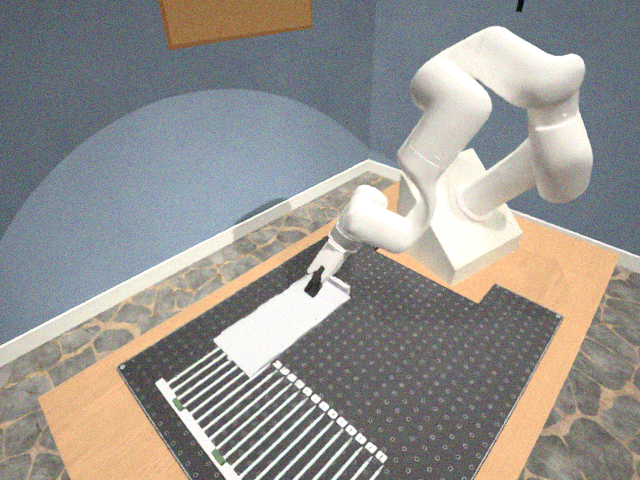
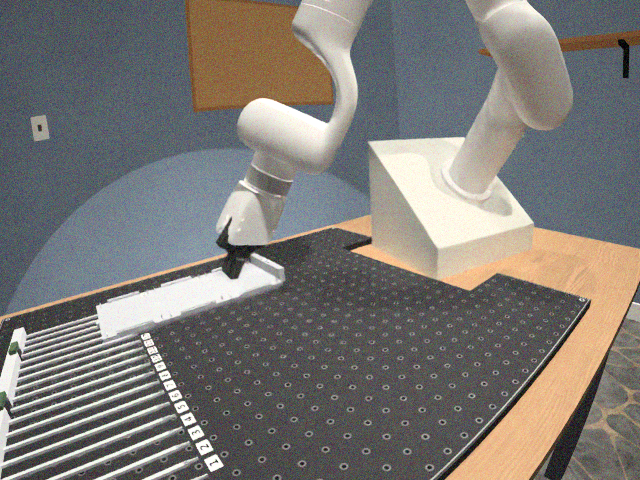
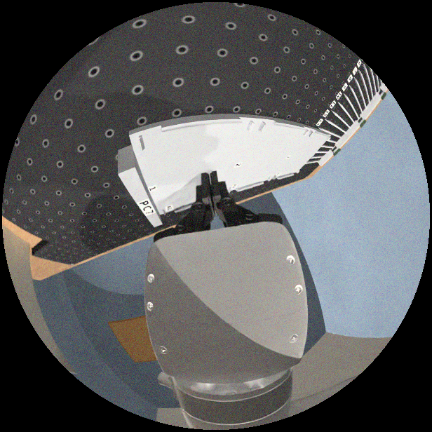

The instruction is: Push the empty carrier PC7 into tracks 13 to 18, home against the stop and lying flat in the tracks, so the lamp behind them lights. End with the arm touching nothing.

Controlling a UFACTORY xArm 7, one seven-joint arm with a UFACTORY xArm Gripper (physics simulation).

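Frame: origin at the arm's base, x left, y ahead, z down, level; metres.
Seen in the pictures: gripper, fingertip midpoint: (image 1: 309,293) (image 2: 229,274); arm's base, origin of the base link: (image 1: 473,201) (image 2: 465,181).
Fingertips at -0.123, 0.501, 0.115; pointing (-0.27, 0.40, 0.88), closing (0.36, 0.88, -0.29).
Offsets run from my fingertips to a thing's top centre, as dx, dy, dz. "spot": to the spot under its first point. Level surfaces: height alone.
The white carrier PC7 @(+0.016, +0.084, -0.010) (image 1: 281,325) (image 2: 180,299) (image 3: 225,150) is a long flat tray. Its front end lies over the near ends of the tracks on the high-numbered side; the rest reaches back over the black board. A raised lip with the label PC7 stands at its rear end. My gripper (image 1: 311,293) (image 2: 233,274) (image 3: 210,181) is shut and empty, its tips at the rear part of the tray, ahead of the lip. Whether the tips touch the tray is unclear. The tracks @(spot: +0.171, +0.243, +0.020) (image 1: 268,408) (image 2: 93,397) run to a white stop bar @(spot: +0.136, +0.366, +0.004) (image 1: 199,431) (image 2: 11,361). Which tracks lie under the carrier is hidden.
White number tags @(spot: +0.259, +0.159, +0.020) (image 1: 332,413) (image 2: 180,406) line the near ends of the tracks. Dark green blocks @(spot: +0.066, +0.373, -0.002) (image 1: 178,404) (image 2: 14,348) sit on the stop bar. The black perforated board @(dz +0.020) (image 1: 439,361) (image 2: 336,372) lies on the wooden table @(dz +0.033) (image 1: 103,428) (image 2: 558,361). The arm's pale base stands at the back.
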